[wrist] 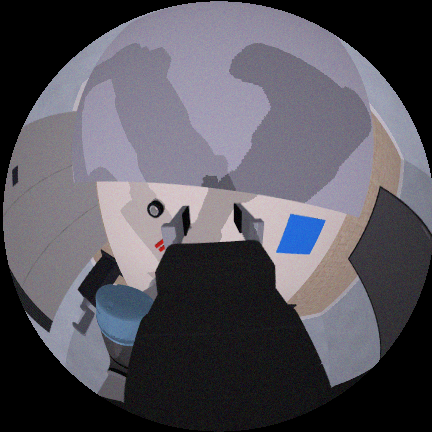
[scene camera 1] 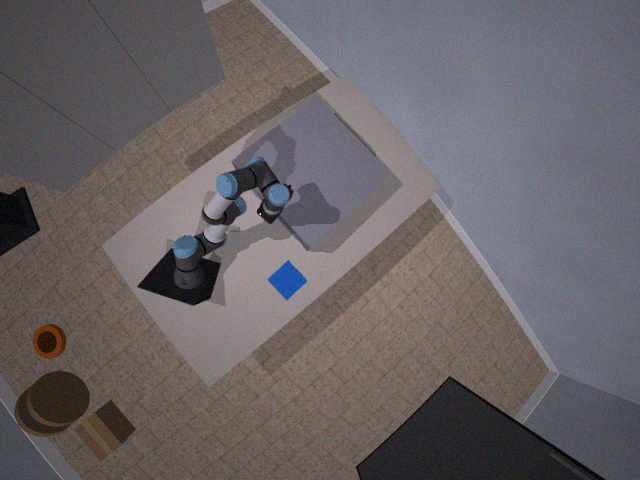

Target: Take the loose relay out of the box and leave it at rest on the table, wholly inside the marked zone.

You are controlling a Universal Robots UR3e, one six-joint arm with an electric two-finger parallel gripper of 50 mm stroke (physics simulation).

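Frame: origin at the arm's base, x ahead, y left, z up, level; centimetres.
Where they show: gripper, fingertip midpoint: [wrist: 211, 213]; arm's base at its link origin: [scene camera 1: 189, 277].
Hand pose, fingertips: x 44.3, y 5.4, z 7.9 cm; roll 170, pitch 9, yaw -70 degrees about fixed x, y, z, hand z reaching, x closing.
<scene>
Things, the pixels of their centre, and the offset from my fingertips. "pt": a spot on its surface instead. Level surfaces: height alone.
- large grey-lavender box at the middle of its body: [wrist: 219, 53] [scene camera 1: 311, 174] dx +27.3, dy +8.9, dz -9.6 cm
- table at its surface level: dz -19.7 cm
- plain blue square at a spot on its surface: [wrist: 300, 235] [scene camera 1: 287, 279] pt dx -7.6, dy -28.3, dz -19.6 cm
- red striped item at the middle of its body: [wrist: 171, 237] dx -22.7, dy +9.2, dz -19.2 cm
A large grey-lavender box [scene camera 1: 330, 149] [wrist: 210, 30] stands on the table [scene camera 1: 206, 341] [wrist: 111, 205], its broad flat top facing the cameras and carrying the arm's shadows. The relay does not show in either view; the box's inside is hidden. The marked zone, a plain blue square [scene camera 1: 287, 280] [wrist: 300, 235], lies on the table near the long edge, apart from the box. My gripper [wrist: 211, 213] is open, with nothing between its fingers. In the wrist view its fingers show against the pale table just outside the box's near edge; in the scene view they are hidden under the wrist.
A small black round piece with a light centre [wrist: 155, 209] and a red striped item [wrist: 160, 245] lie on the table left of the fingers. The arm's black base plate [scene camera 1: 157, 281] is at the table's other end. A large dark cabinet [scene camera 1: 465, 434] [wrist: 395, 265] stands beyond the table.
</scene>
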